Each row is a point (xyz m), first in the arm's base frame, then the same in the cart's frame.
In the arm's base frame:
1: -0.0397 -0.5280 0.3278
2: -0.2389 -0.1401 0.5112
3: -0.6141 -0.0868 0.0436
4: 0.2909 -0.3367 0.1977
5: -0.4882 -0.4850 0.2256
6: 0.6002 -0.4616 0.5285
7: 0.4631 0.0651 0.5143
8: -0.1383 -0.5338 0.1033
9: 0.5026 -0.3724 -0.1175
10: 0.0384 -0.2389 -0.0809
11: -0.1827 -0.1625 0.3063
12: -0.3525 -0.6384 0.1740
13: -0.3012 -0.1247 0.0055
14: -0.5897 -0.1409 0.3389
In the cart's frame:
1: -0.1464 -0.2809 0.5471
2: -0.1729 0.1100 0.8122
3: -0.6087 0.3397 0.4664
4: 0.1889 -0.1667 0.3538
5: -0.5718 -0.1023 0.5705
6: 0.5115 -0.4237 0.5786
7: 0.5405 0.1151 0.6509
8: -0.2895 -0.2224 0.3568
9: 0.3040 -0.2049 -0.0078
10: -0.0777 0.0405 0.1616
11: -0.1732 0.1079 0.5986
12: -0.5039 -0.2757 0.4709
13: -0.3386 0.2259 0.3443
14: -0.5366 0.2325 0.7385

